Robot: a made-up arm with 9 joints. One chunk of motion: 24 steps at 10 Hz.
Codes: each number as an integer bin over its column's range. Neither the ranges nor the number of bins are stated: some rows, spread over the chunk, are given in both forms.
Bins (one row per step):
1: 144 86 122 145 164 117
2: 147 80 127 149 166 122
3: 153 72 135 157 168 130
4: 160 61 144 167 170 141
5: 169 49 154 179 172 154
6: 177 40 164 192 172 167
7: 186 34 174 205 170 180
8: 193 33 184 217 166 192
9: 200 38 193 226 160 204
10: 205 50 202 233 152 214
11: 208 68 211 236 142 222
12: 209 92 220 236 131 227
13: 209 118 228 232 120 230
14: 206 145 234 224 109 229
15: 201 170 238 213 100 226
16: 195 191 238 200 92 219
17: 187 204 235 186 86 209
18: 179 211 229 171 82 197
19: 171 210 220 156 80 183
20: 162 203 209 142 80 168
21: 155 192 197 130 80 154
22: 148 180 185 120 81 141
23: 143 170 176 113 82 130
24: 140 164 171 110 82 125
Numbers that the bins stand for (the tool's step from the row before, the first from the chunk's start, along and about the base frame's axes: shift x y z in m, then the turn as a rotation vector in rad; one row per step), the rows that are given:
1: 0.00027 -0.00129 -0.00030 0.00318 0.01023 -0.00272
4: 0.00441 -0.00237 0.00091 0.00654 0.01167 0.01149
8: 0.01295 -0.00358 0.00310 0.01419 0.01071 0.04169
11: 0.01684 -0.00207 0.00458 0.01709 0.00497 0.05946
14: 0.01632 0.00125 0.00585 0.01526 -0.00293 0.06360
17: 0.01140 0.00380 0.00590 0.00945 -0.00843 0.05176
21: 0.00312 0.00328 0.00382 0.00088 -0.00986 0.01919
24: -0.00076 0.00207 0.00239 -0.00218 -0.00938 0.00202
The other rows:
2: 0.00105 -0.00155 -0.00003 0.00379 0.01071 0.00024
3: 0.00260 -0.00189 0.00041 0.00501 0.01119 0.00498
5: 0.00674 -0.00289 0.00145 0.00838 0.01215 0.01919
6: 0.00881 -0.00327 0.00200 0.01036 0.01215 0.02689
7: 0.01114 -0.00353 0.00255 0.01235 0.01167 0.03459
9: 0.01476 -0.00336 0.00360 0.01556 0.00927 0.04880
10: 0.01606 -0.00284 0.00409 0.01664 0.00736 0.05472
12: 0.01709 -0.00103 0.00508 0.01709 0.00234 0.06242
13: 0.01709 0.00009 0.00552 0.01648 -0.00029 0.06420
15: 0.01502 0.00233 0.00607 0.01358 -0.00508 0.06183
16: 0.01347 0.00324 0.00607 0.01159 -0.00699 0.05768
18: 0.00933 0.00410 0.00557 0.00715 -0.00938 0.04465
19: 0.00726 0.00406 0.00508 0.00486 -0.00986 0.03636
20: 0.00493 0.00376 0.00447 0.00272 -0.00986 0.02748
22: 0.00131 0.00276 0.00316 -0.00065 -0.00962 0.01149
23: 0.00001 0.00233 0.00266 -0.00172 -0.00938 0.00498

